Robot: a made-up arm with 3 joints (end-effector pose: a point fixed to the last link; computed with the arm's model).
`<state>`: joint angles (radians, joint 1 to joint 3).
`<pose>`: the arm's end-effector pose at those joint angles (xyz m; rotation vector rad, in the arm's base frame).
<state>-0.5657 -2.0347 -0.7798</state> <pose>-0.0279 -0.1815 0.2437 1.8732 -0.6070 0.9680</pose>
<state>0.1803 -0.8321 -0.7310</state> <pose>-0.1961 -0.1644 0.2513 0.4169 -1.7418 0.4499</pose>
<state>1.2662 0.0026 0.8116</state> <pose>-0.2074 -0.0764 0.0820 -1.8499 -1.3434 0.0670</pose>
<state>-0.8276 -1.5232 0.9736</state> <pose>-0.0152 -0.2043 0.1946 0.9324 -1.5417 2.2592</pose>
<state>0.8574 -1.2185 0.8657</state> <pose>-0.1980 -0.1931 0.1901 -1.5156 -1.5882 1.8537</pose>
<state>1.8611 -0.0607 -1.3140</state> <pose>-0.1694 -0.0201 0.0689 0.0584 2.4858 0.6948</pose>
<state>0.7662 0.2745 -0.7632</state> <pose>-0.2225 -0.0507 0.1826 -0.5816 -2.2512 -0.8215</pose>
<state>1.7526 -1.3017 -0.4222</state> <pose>-0.2031 -0.1138 0.0978 -1.1176 -2.5720 1.0754</pose>
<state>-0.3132 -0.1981 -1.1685</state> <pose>-0.1593 -0.1450 0.3027 0.3257 -1.3849 -0.3780</pose>
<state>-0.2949 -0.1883 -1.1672</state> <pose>-0.1619 -0.1436 0.3018 0.3136 -1.4051 -0.3863</pose>
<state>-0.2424 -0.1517 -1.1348</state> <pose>-0.1699 -0.1385 0.2978 0.2569 -1.4631 -0.3887</pose>
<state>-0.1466 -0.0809 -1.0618</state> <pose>-0.1831 -0.1284 0.2889 0.1384 -1.5611 -0.3886</pose>
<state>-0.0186 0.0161 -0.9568</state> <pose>-0.1975 -0.1142 0.2747 -0.0346 -1.6728 -0.3979</pose>
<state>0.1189 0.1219 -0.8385</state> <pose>-0.2085 -0.0985 0.2574 -0.2323 -1.7644 -0.4249</pose>
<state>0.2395 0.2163 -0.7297</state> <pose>-0.2142 -0.0848 0.2411 -0.4117 -1.8176 -0.4648</pose>
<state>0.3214 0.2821 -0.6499</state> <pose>-0.2160 -0.0757 0.2297 -0.5370 -1.8364 -0.4991</pose>
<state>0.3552 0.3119 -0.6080</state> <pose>-0.2161 -0.0719 0.2247 -0.5954 -1.8353 -0.5110</pose>
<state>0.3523 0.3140 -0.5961</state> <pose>-0.2160 -0.0720 0.2246 -0.6035 -1.8265 -0.5017</pose>
